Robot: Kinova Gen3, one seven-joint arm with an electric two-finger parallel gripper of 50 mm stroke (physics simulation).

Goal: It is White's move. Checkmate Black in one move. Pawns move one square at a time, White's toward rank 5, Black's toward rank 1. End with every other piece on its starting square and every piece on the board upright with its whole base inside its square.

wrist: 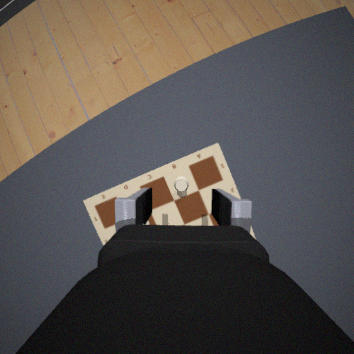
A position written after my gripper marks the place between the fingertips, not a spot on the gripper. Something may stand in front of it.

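Observation:
A chessboard (pixel 205 169) is there for me to see, and so is my gripper (pixel 181 200).

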